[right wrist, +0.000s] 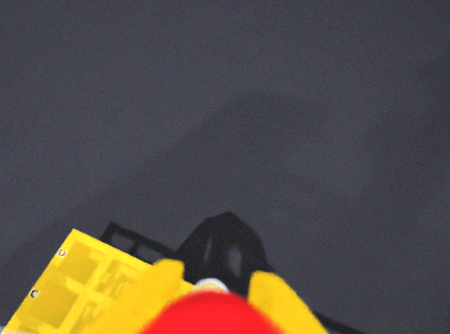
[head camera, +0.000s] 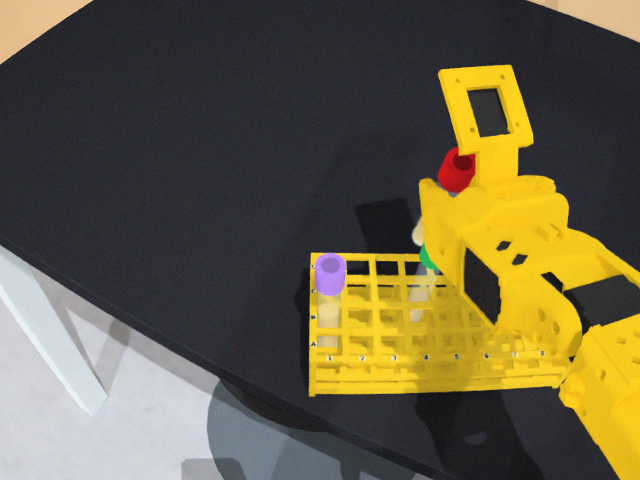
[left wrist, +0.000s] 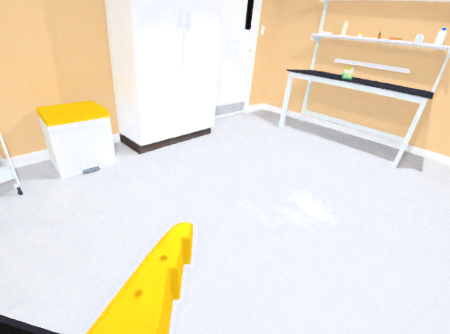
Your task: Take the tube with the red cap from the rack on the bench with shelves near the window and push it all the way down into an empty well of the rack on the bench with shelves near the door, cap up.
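Places are measured from the left arm's base along level axes (x ahead, y left, z up), in centimetres.
Pixels of known places: left hand, tool point: [left wrist: 192, 238]; right hand, tool point: [right wrist: 179, 285] [head camera: 429, 185].
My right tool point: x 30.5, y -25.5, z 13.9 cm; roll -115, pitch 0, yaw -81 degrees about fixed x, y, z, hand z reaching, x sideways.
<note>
Behind a point stands the place of what it marks.
The red-capped tube [head camera: 457, 170] {x 28.2, y -26.0, z 17.4 cm} [right wrist: 215, 317] is held cap up and tilted, above the back edge of the yellow rack [head camera: 311, 330] {x 26.7, y -18.2, z 4.4 cm} [right wrist: 30, 295] {x 29.8, y -18.5, z 4.4 cm}. Its pale lower end shows in the right wrist view between the jaws, beside the rack's edge. My right gripper [right wrist: 216, 280] {x 30.5, y -25.5, z 13.9 cm} is shut on the tube; its jaw tips are hidden in the head view. My left gripper [left wrist: 186, 231] is fully open, one notched jaw showing over the floor, far from the tube. The gripper hides the rack's back right part.
A purple-capped tube [head camera: 329, 276] {x 26.7, y -19.1, z 10.6 cm} stands in the rack's column 1. A green-capped tube [head camera: 429, 257] stands partly behind the gripper. The rack stands on a black bench top [head camera: 180, 155] {x 51.4, y -7.1, z -1.3 cm}. In the left wrist view, a shelved bench [left wrist: 380, 86] {x -264.4, y 119.8, z -1.9 cm} with a small green rack [left wrist: 347, 75] {x -292.7, y 96.0, z 2.4 cm} stands far off near the door [left wrist: 232, 60] {x -349.7, y -38.5, z 0.4 cm}.
</note>
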